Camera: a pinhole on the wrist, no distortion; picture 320 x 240 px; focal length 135.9 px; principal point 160.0 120.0 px. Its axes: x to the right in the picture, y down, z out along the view. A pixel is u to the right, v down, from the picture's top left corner.
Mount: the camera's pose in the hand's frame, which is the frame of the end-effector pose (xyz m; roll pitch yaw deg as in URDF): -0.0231 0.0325 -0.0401 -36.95 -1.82 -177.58
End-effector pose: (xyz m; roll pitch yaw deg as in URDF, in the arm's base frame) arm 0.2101 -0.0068 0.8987 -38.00 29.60 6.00
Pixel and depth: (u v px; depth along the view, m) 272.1 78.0 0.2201
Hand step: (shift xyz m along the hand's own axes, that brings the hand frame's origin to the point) -0.1942 -0.0527 0.1823
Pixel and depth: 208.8 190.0 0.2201
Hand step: -0.0892 -0.1934 0.0701
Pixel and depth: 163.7 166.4 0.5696
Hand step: -0.0068 -0.4651 0.2985
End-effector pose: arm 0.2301 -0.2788 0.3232 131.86 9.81 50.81
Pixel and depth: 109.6 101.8 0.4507
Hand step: 0.1658 -0.1824 0.3509
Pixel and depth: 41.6 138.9 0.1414
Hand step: 0.1074 -0.0628 0.0571
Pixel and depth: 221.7 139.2 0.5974
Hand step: -0.2624 -0.4046 0.3950
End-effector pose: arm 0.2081 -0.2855 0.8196 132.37 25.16 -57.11
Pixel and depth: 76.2 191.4 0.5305
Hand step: 0.3346 -0.4945 0.2058
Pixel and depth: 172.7 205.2 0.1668
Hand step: -0.0287 -0.1517 0.0308
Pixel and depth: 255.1 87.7 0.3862
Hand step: -0.2747 -0.1371 0.3321
